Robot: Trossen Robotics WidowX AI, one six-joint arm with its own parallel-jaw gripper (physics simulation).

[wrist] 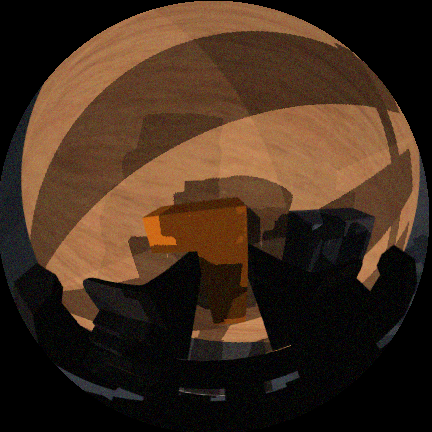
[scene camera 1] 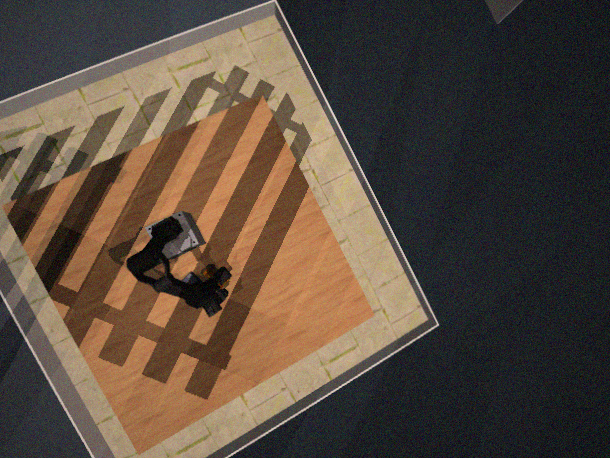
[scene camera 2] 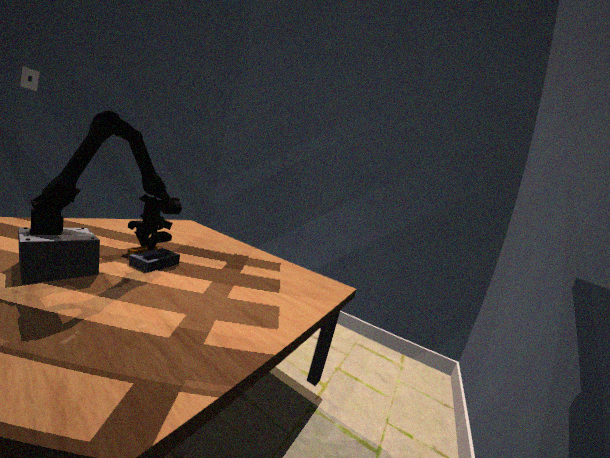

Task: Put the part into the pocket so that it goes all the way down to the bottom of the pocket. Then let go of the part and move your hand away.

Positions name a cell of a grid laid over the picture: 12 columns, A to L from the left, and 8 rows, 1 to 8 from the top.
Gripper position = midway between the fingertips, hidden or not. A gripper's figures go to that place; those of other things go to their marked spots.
Labels:
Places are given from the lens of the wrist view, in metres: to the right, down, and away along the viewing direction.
my gripper (wrist: G5): 0.01, 0.03, 0.10
orange L-shaped part (wrist: G5): 0.00, 0.01, 0.08
pocket block (wrist: I5): 0.07, 0.01, 0.07

